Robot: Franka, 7 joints.
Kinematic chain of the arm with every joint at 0, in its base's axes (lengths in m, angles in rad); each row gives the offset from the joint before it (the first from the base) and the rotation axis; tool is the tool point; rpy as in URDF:
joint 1: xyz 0 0 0.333 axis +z
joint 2: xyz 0 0 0 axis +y
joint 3: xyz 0 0 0.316 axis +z
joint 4: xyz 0.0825 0 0 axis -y
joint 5: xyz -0.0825 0 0.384 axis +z
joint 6: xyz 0 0 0 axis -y
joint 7: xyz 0.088 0 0 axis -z
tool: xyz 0 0 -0.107 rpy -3.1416 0 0
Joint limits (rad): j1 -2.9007..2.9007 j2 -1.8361..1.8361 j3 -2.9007..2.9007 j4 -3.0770..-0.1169 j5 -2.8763..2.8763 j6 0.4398..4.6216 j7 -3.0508..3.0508
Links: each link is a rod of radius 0.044 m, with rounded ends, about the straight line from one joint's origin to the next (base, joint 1, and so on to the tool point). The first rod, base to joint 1, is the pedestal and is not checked.
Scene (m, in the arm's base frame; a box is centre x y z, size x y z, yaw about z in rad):
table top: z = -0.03
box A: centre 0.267 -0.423 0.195 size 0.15 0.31 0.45 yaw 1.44
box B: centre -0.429 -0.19 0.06 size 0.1 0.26 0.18 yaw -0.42
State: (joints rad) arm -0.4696 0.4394 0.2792 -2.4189 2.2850 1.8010 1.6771
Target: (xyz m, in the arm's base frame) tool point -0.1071 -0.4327 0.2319
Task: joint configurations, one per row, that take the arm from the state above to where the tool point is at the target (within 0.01 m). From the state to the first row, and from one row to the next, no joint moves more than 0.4 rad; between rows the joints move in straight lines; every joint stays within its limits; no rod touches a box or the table.
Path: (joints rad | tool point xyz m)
1: -0.6968 0.0601 0.2098 -2.4306 2.1591 1.5749 1.8471 | 0.4834 -0.1561 0.3552
2: -0.9239 -0.3191 0.1404 -2.4422 2.0332 1.3489 2.0171 | 0.3890 -0.2228 0.5357
3: -1.1511 -0.6984 0.0709 -2.4539 1.9074 1.1228 2.1871 | 0.2608 -0.1962 0.6698
4: -1.3782 -1.0776 0.0015 -2.4655 1.7815 0.8968 2.3572 | 0.1565 -0.0916 0.7349
5: -1.6054 -1.4569 -0.0679 -2.4772 1.6556 0.6707 2.5272 | 0.1109 0.0465 0.7248
6: -1.8326 -1.8361 -0.1373 -2.4888 1.5297 0.4447 2.6972 | 0.1251 0.1675 0.6486
7: -1.7279 -1.4438 -0.2304 -2.5128 1.6931 0.7419 2.4932 | 0.0503 0.0208 0.7382
8: -1.6233 -1.0515 -0.3235 -2.5367 1.8566 1.0390 2.2891 | -0.0157 -0.1699 0.7344
9: -1.5186 -0.6592 -0.4166 -2.5606 2.0200 1.3362 2.0851 | -0.0578 -0.3462 0.6229
10: -1.4140 -0.2669 -0.5097 -2.5845 2.1834 1.6334 1.8811 | -0.0813 -0.4444 0.4332
11: -1.3093 0.1254 -0.6028 -2.6084 2.3468 1.9306 1.6771 | -0.1071 -0.4327 0.2319

